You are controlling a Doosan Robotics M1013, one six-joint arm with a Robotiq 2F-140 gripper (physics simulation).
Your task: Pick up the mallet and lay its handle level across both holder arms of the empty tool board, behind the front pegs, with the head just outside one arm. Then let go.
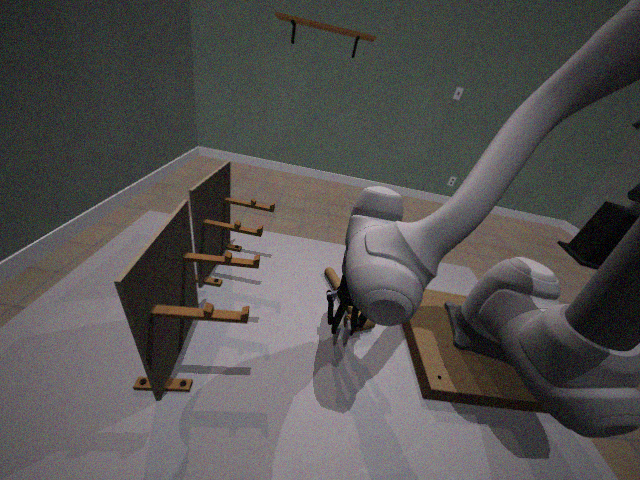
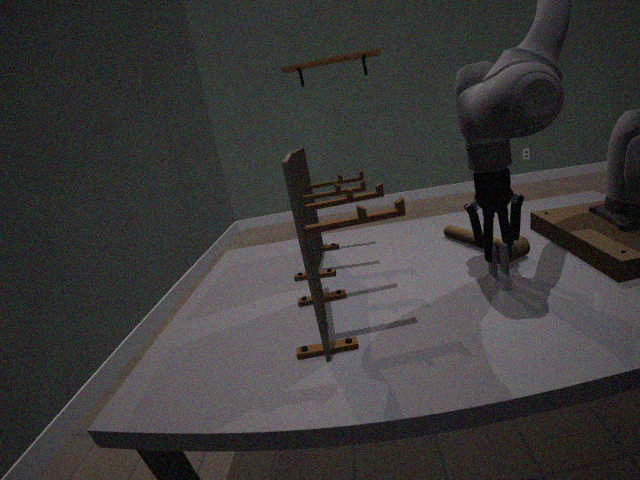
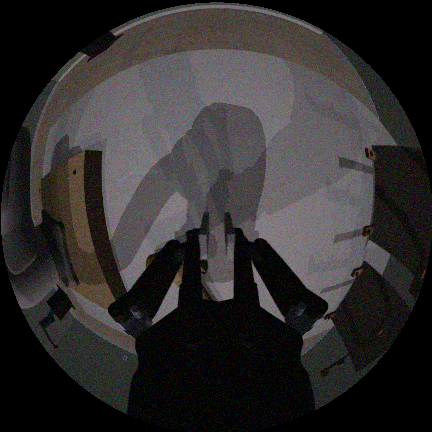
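Seen in the pictures: gripper, fingertip midpoint: [image 1: 338,341] [image 2: 499,273] [image 3: 216,221]; arm's base, origin of the base link: [image 1: 477,332] [image 2: 635,217] [image 3: 56,245].
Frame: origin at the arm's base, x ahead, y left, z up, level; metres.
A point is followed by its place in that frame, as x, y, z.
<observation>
The wooden mallet lies on the table. Its handle [image 1: 331,277] {0.480, -0.063, -0.017} [image 2: 461,234] {0.467, -0.039, -0.019} points to the back left, and its head [image 1: 368,324] {0.338, 0.096, -0.010} [image 2: 521,248] {0.342, 0.101, -0.014} is at the right, partly hidden by the fingers. My gripper [image 1: 342,330] {0.408, 0.155, -0.047} [image 2: 497,260] [image 3: 216,221] {0.408, 0.155, -0.047} points down just in front of the mallet near the head. It is nearly shut, with a narrow gap and nothing seen between the fingertips. The near tool board [image 1: 157,289] {0.765, 0.358, 0.198} [image 2: 305,206] {0.796, 0.246, 0.180} stands upright at the left. Its near holder arm [image 1: 180,311] {0.712, 0.372, 0.180} [image 2: 333,223] {0.710, 0.379, 0.180} and far holder arm [image 1: 206,257] {0.756, 0.228, 0.180} carry pegs and are empty.
A second board [image 1: 214,217] {0.871, 0.016, 0.140} with two pegged arms stands behind the near one. The robot's wooden base plate [image 1: 431,356] {0.164, 0.145, 0.001} [image 2: 578,237] {0.204, 0.101, 0.001} [image 3: 75,200] {0.161, 0.151, 0.001} is right of the mallet. A wall shelf [image 1: 325,26] [image 2: 330,60] hangs at the back.
</observation>
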